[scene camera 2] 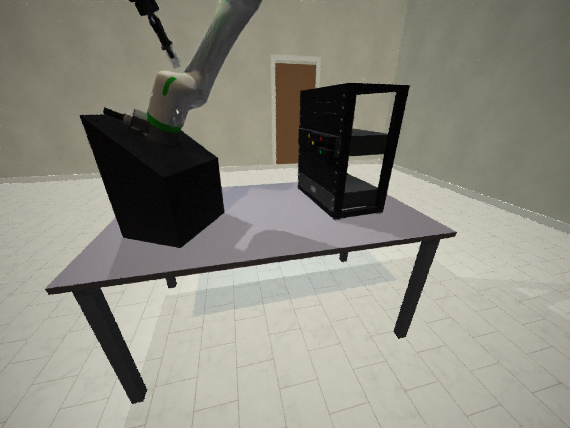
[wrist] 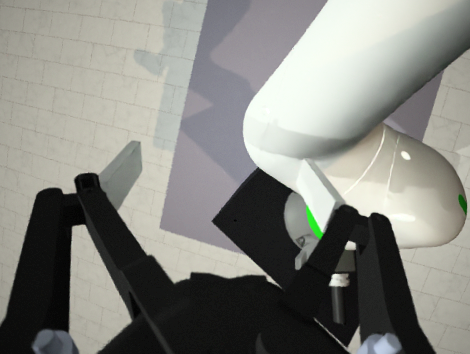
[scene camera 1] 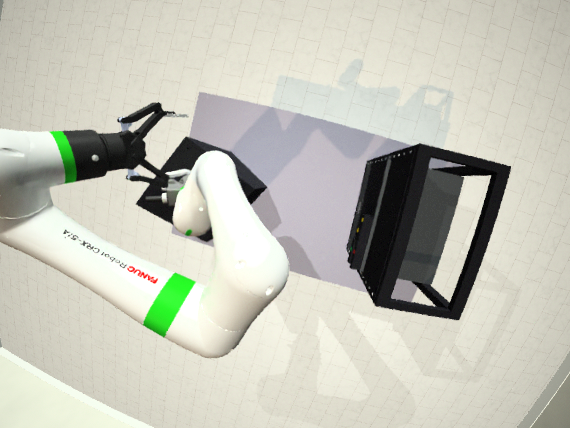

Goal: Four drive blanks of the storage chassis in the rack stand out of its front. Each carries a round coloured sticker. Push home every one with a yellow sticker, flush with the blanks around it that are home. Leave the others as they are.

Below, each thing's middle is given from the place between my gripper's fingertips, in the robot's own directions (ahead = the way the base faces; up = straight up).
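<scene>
Black rack (scene camera 1: 404,212): ahead of my hand by 710 mm, right of it by 280 mm, below it by 370 mm.
</scene>
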